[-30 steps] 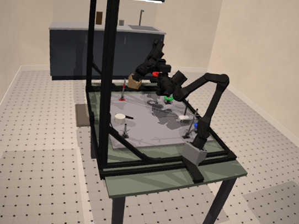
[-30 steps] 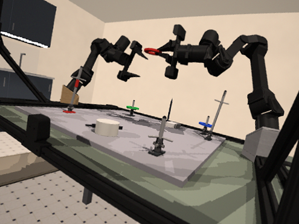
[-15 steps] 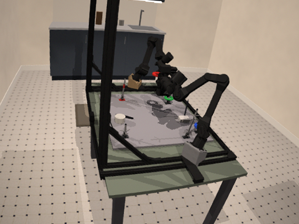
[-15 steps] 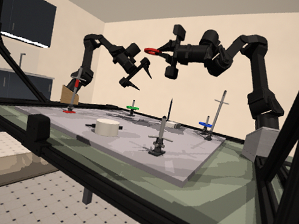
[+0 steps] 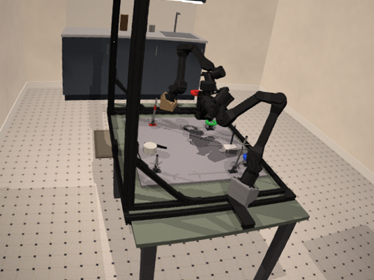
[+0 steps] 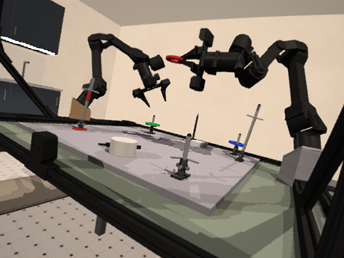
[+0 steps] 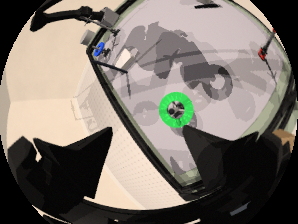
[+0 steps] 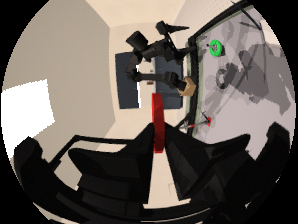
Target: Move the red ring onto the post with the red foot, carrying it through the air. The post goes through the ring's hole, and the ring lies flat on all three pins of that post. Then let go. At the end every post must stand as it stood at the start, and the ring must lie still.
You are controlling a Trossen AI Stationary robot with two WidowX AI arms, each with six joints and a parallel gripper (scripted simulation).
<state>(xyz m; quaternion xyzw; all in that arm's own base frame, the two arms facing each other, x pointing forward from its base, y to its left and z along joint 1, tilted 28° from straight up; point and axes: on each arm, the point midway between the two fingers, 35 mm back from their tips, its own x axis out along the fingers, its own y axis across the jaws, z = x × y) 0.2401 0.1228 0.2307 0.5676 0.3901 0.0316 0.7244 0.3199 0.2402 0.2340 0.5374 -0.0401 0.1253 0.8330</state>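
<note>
Right now my right hand is 40 mm to the right of the red ring. From my right hand the other things lie so: small white block: 290 mm below, 210 mm ahead, 30 mm to the right; then tall grey post: 230 mm to the right, 190 mm below, 130 mm ahead; then short grey post: 250 mm below, 240 mm behind, 140 mm to the right.
</note>
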